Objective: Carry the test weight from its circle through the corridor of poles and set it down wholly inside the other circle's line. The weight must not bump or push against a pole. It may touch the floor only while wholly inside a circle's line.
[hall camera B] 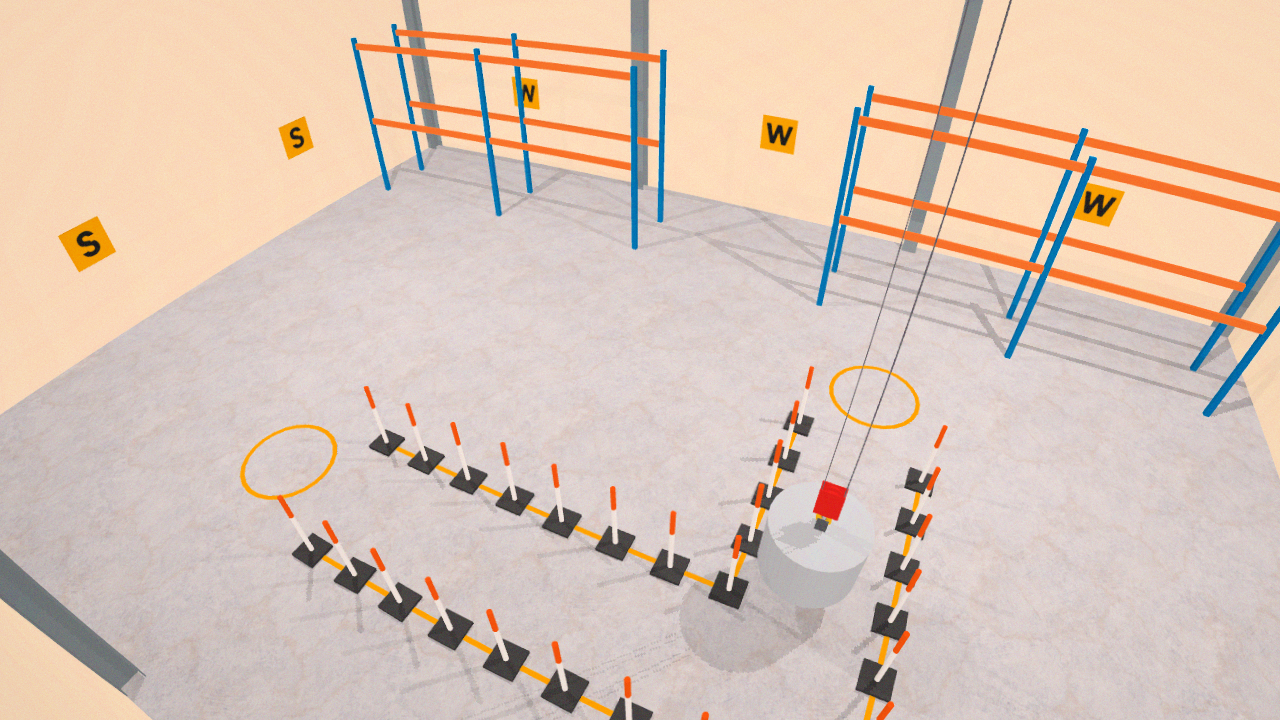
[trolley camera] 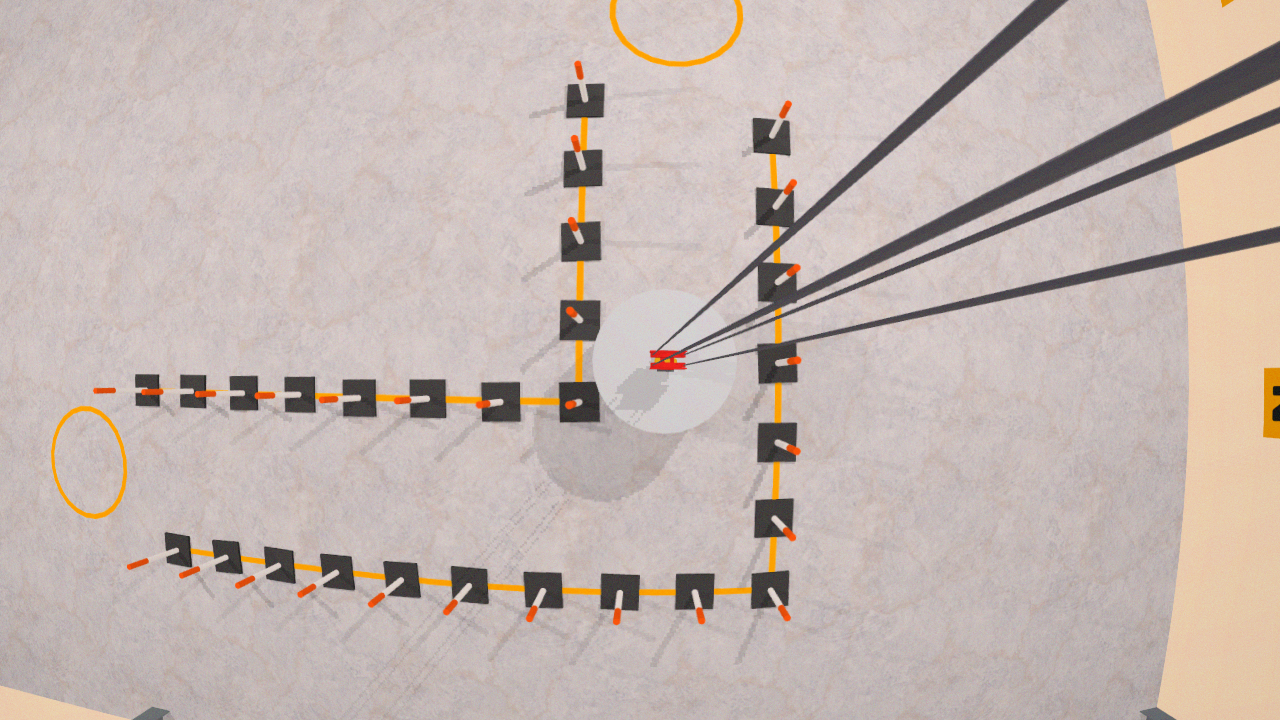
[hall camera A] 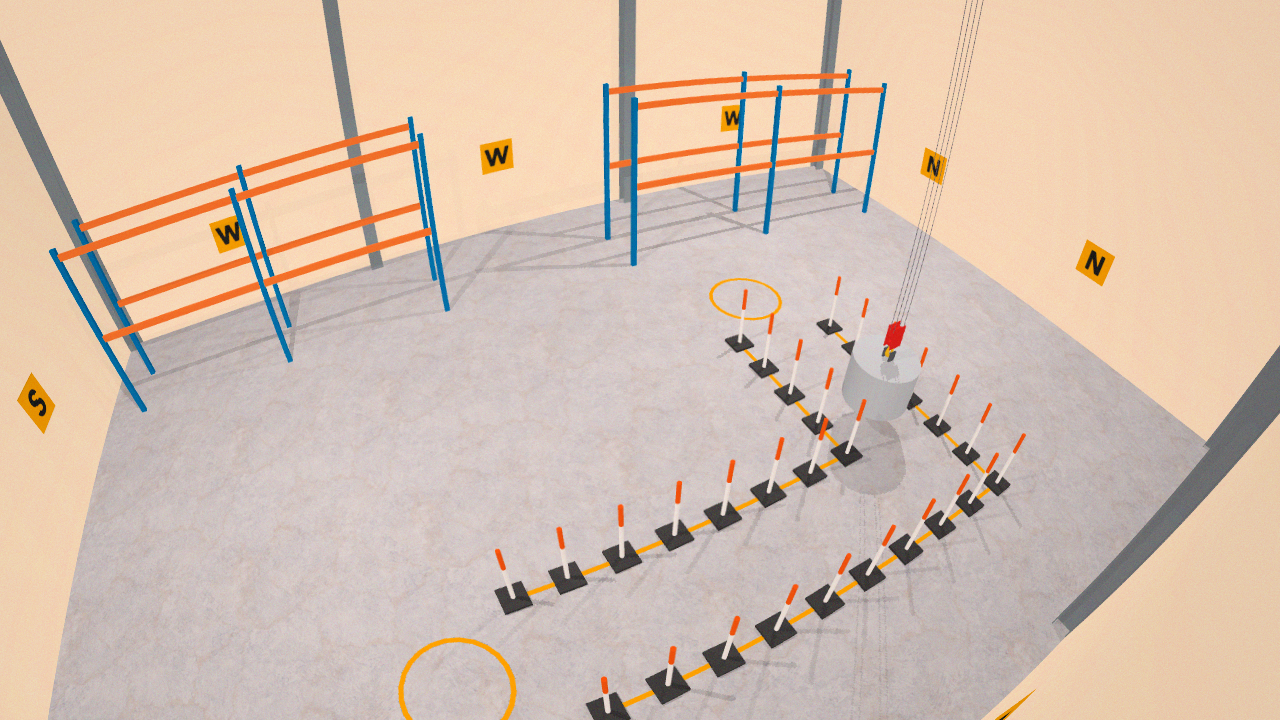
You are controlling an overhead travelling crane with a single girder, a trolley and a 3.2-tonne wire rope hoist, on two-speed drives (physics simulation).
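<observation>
The test weight, a pale grey cylinder, hangs upright above the floor. The hook, my gripper, is shut on it below the red block. In the trolley view the weight is between the pole rows, nearer the inner row, its edge beside the inner corner pole's base. Whether they touch is unclear; a gap shows to the outer row's base. One circle lies beyond this leg, the other circle beyond the long leg.
Two blue and orange racks stand along the W wall: one rack towards the S side, the other rack towards the N side, behind the circle there. Poles on black bases line both legs of the corridor. The ropes slant in the hall views.
</observation>
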